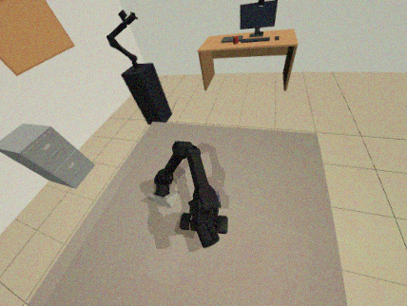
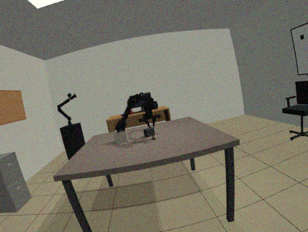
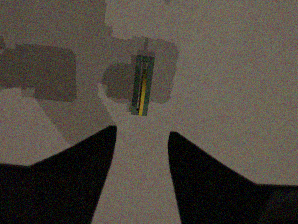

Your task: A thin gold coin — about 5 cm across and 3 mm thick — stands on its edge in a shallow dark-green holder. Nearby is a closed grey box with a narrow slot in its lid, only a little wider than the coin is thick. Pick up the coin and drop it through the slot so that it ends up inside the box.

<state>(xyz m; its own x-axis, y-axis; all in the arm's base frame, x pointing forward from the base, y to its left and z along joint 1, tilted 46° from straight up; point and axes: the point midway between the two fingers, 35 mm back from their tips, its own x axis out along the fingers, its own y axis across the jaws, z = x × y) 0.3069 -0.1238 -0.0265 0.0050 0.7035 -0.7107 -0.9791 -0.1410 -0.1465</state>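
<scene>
Right now the thin gold coin is 80 mm below my gripper tip.
</scene>
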